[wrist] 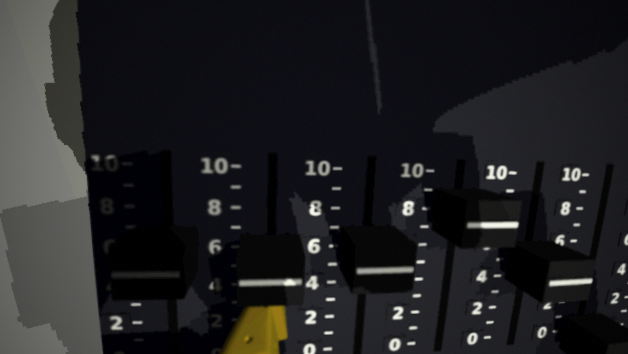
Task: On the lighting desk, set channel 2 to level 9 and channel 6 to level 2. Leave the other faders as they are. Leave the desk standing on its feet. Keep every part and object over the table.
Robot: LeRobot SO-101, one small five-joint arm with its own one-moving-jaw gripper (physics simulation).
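Frame: origin at the arm's base, x left, y back, z up, level; millimetres.
Seen in the pictures: hand, tool point: [283,302].
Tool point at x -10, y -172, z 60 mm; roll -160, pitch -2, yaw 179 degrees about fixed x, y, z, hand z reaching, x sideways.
Observation:
A point is followed by its place in that frame.
The channel 2 fader knob [270,267] @[x -9, y -184, z 68 mm], second from the left, is a black block with a white line; the line appears near the 4 mark, seen at a slant. My gripper [270,311] is open: one yellow jaw shows at the bottom, and the other is out of the picture. The jaw's tip meets the lower edge of the channel 2 knob; whether it presses on it is hard to tell. The channel 6 knob [592,332] @[x -87, y -147, z 63 mm] is at the bottom right corner, partly cut off, low on its slot, and its exact level cannot be read.
The black desk panel [240,75] @[x -9, y -221, z 55 mm] fills most of the view. The channel 1 knob [147,262] @[x 12, y -189, z 68 mm] is to the left, in shadow. The knobs of channel 3 [380,257] @[x -30, y -182, z 68 mm], channel 4 [475,217] @[x -51, y -187, z 68 mm] and channel 5 [552,270] @[x -69, y -171, z 68 mm] are to the right. A grey surface [40,260] @[x 83, y -171, z 0 mm] lies beyond the panel's left edge.

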